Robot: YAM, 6 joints.
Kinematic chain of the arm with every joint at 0, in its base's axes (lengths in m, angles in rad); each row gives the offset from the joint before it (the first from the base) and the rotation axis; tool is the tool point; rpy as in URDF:
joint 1: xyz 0 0 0.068 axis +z
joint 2: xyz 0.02 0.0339 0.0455 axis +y
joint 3: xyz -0.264 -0.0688 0 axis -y
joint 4: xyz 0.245 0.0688 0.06 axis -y
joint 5: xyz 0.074 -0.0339 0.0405 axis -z
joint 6: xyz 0.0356 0 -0.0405 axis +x
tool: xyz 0 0 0 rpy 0 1.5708 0
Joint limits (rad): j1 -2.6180..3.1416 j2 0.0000..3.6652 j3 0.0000..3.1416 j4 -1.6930..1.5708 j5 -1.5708..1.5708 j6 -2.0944..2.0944
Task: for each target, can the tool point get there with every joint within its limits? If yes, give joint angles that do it. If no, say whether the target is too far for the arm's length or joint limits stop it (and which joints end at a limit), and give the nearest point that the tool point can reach.
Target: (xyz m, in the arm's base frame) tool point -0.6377 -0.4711 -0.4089
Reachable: no: too far | nearest point -0.4365 -0.3224 -0.2294 | short by 0.308 m
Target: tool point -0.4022 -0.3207 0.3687
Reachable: yes | joints 0.7150 0.3075 2.8743 -0.5510 -0.6483 1.1644
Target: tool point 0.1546 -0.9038 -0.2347
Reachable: no: too far | nearest point 0.1017 -0.5948 -0.1130 | short by 0.336 m
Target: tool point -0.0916 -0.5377 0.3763
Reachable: yes | joints 1.4135 0.3519 2.7340 0.3176 -0.1759 0.7052
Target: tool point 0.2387 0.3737 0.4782
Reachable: yes | joints 1.0230 1.9707 2.2961 -0.4512 0.2594 -0.0761
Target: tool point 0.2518 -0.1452 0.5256
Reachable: yes | joints -0.4800 1.7117 2.4413 -1.2932 0.3598 -1.0478
